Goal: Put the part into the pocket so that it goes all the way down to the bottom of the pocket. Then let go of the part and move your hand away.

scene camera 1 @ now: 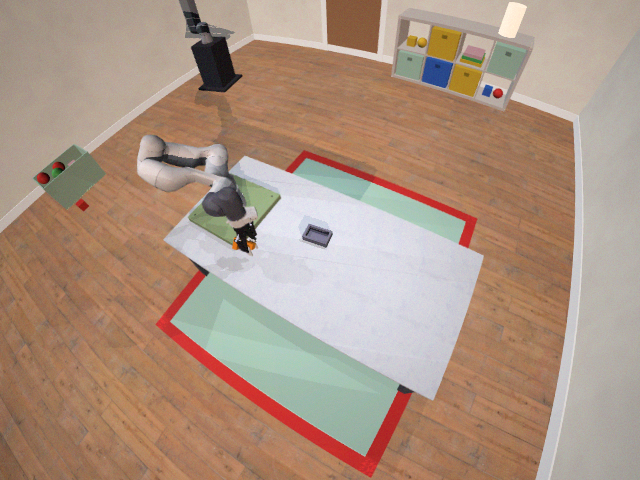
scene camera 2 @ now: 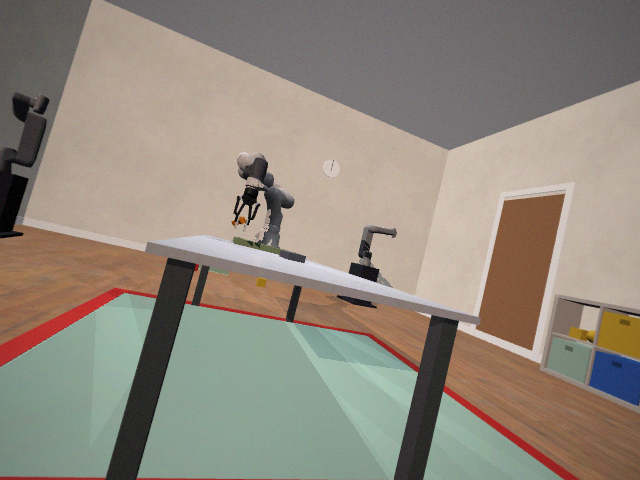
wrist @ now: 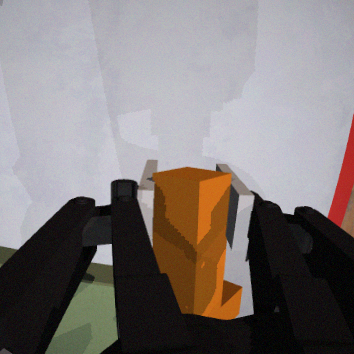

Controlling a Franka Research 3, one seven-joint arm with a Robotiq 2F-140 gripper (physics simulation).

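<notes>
My gripper (scene camera 1: 245, 249) (scene camera 2: 240, 225) (wrist: 185, 181) is shut on an orange part (scene camera 1: 236, 244) (scene camera 2: 241, 220) (wrist: 187, 225) and holds it above the table, near the corner of the green board. In the wrist view the part is a blocky column between the pale fingertips, with a small step low on its right side. Its lower end is hidden by the gripper's body. A dark grey tray with a rectangular pocket (scene camera 1: 316, 236) (scene camera 2: 292, 256) stands on the table, to the right of the gripper in the first scene view, apart from the part.
A green board (scene camera 1: 261, 202) (scene camera 2: 242, 241) (wrist: 95, 305) lies on the white table (scene camera 1: 382, 289) (scene camera 2: 330, 273) beneath the arm. A shelf unit (scene camera 1: 467, 24) stands by the far wall. Another robot arm on a black pedestal (scene camera 1: 216, 64) (scene camera 2: 363, 271) stands away from the table.
</notes>
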